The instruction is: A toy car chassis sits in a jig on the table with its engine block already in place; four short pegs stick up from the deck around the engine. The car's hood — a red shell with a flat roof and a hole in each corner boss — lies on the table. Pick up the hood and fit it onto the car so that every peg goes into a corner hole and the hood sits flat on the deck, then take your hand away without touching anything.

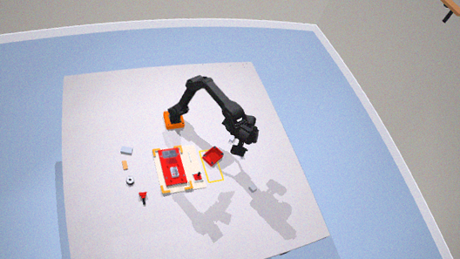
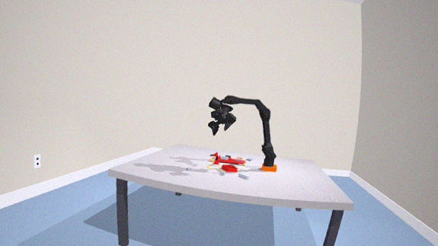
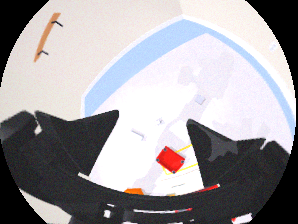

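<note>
Right now my gripper tip is 230 mm above the red hood, 110 mm to the left of it and 80 mm past it. Round my gripper tip: cream jig board (320 mm to the right, 230 mm below, 50 mm behind); wheel (570 mm to the right, 230 mm below, 50 mm behind); black stem (230 mm to the right, 200 mm below, 10 mm ahead).
</note>
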